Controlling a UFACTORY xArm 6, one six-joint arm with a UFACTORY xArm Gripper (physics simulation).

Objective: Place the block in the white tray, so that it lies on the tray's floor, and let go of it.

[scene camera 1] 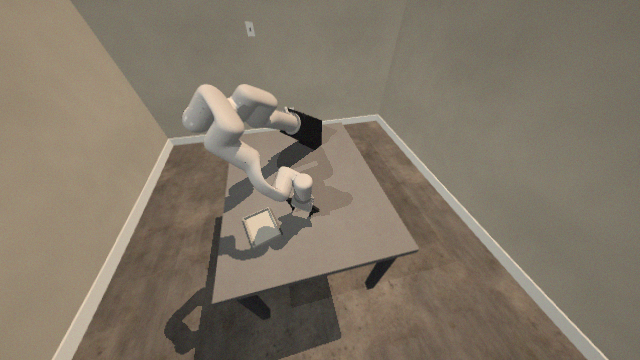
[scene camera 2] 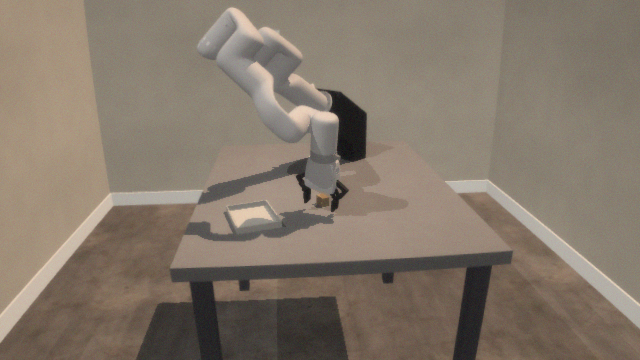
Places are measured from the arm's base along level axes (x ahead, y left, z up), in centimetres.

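Pixels of known places: gripper, between the fingertips: (scene camera 1: 302, 211) (scene camera 2: 320, 205); arm's base, origin of its link: (scene camera 1: 292, 123) (scene camera 2: 319, 106).
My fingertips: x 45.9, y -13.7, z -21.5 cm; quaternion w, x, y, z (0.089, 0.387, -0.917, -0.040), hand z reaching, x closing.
Observation:
Ahead of a thing's pixels: the offset from my fingertips to its top centre. Level surfaces: height alone.
A small orange-brown block {dx -5.6, dy +2.5, dz +0.8 cm} (scene camera 2: 322, 200) sits on the table in scene camera 2, to the right of the tray. In scene camera 1 the block is hidden by the gripper. My gripper (scene camera 2: 320, 204) (scene camera 1: 303, 212) is open and points down, its black fingers spread on either side of the block with gaps between. The white tray {dx -1.1, dy -20.6, dz -0.2 cm} (scene camera 1: 267, 244) (scene camera 2: 260, 228) is a shallow square box with low grey-white walls, standing on the left part of the table. No block shows inside it, and part of its floor lies in shadow.
The grey table {dz -2.2 cm} (scene camera 1: 350, 235) (scene camera 2: 400, 235) carries the tray and the block. The white arm (scene camera 1: 225, 122) (scene camera 2: 265, 100) reaches in from a black base block (scene camera 1: 310, 132) (scene camera 2: 353, 127) at the table's back. The tray stands near the table's left edge.

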